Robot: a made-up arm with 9 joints. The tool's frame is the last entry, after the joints.
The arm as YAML. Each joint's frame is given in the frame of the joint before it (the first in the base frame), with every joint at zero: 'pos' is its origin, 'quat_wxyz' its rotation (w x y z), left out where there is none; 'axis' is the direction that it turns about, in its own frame. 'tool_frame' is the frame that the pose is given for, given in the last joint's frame.
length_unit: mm
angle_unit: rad
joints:
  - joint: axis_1
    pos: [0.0, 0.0, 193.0]
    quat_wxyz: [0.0, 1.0, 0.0, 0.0]
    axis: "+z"
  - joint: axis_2
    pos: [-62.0, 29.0, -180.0]
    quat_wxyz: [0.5, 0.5, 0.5, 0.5]
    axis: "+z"
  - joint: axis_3
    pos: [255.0, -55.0, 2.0]
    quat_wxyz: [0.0, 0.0, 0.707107, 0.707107]
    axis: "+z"
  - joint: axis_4
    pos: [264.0, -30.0, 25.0]
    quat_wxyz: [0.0, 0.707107, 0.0, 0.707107]
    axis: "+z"
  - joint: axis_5
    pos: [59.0, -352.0, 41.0]
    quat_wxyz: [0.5, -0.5, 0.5, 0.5]
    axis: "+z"
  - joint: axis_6
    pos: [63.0, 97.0, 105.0]
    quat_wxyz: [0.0, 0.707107, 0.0, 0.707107]
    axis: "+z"
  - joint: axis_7
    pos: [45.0, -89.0, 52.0]
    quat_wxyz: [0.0, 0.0, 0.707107, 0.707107]
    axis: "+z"
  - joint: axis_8
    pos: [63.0, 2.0, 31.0]
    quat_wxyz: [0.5, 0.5, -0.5, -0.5]
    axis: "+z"
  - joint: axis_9
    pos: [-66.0, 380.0, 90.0]
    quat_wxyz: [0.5, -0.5, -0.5, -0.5]
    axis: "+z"
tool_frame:
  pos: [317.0, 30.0, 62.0]
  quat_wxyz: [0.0, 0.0, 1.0, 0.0]
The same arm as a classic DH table. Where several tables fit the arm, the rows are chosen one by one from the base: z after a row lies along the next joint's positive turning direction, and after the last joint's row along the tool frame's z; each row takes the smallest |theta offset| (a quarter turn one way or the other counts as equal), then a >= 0, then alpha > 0; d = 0 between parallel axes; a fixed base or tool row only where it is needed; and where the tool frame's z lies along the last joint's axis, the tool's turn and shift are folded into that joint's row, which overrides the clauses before.
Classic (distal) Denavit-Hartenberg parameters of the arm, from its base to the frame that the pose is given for. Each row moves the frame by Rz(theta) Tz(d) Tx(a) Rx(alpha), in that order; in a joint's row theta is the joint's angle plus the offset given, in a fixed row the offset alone. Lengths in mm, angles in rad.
base (fixed): a 0, alpha 3.1416, d 0, theta_offset 0
axis_1: a 29, alpha 1.5708, d -373, theta_offset 1.5708
axis_2: a 255, alpha -1.5708, d -60, theta_offset 0
axis_3: a 30, alpha -1.5708, d -30, theta_offset 1.5708
axis_4: a 59, alpha -1.5708, d 305, theta_offset -1.5708
axis_5: a -97, alpha -1.5708, d -247, theta_offset 0
axis_6: a 45, alpha -1.5708, d 115, theta_offset -1.5708
axis_7: a 2, alpha -1.5708, d -58, theta_offset -1.5708
axis_8: a 66, alpha 1.5708, d 27, theta_offset 0
axis_9: a -318.4, alpha 3.1416, d 0, theta_offset -1.4764
tool (fixed): a 0, alpha 0, d -442, theta_offset 0.0944

